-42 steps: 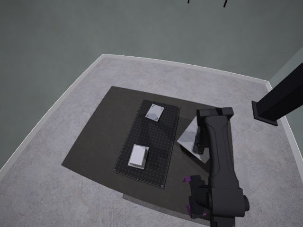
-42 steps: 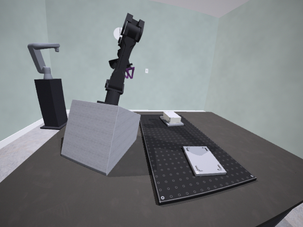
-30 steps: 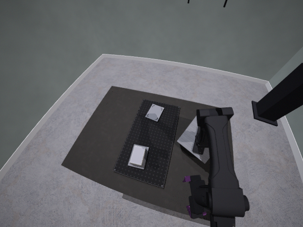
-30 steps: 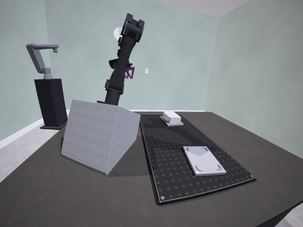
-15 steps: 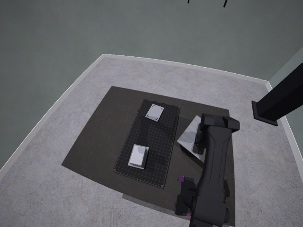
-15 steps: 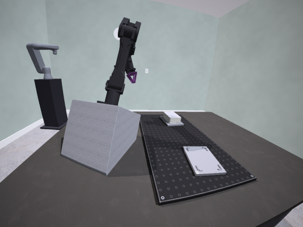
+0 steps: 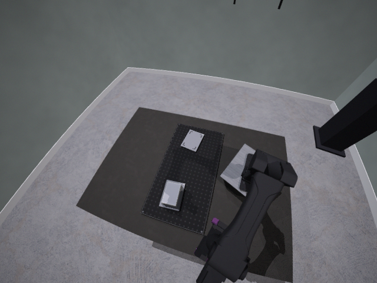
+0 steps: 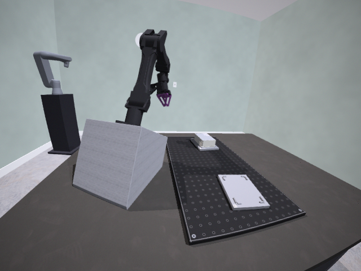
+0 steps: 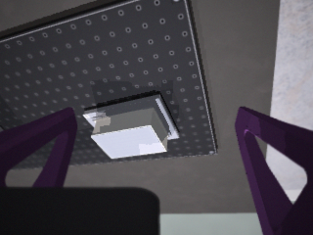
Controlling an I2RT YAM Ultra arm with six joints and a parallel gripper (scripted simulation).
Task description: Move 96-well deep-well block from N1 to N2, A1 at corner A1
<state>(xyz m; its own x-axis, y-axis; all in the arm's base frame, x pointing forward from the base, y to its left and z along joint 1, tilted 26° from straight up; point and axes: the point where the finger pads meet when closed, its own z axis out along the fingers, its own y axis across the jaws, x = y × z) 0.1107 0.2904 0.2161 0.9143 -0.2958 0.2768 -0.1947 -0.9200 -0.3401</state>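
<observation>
Now: hand 240 mm short of the white deep-well block, 180 mm above it and 110 mm to the left of it.
</observation>
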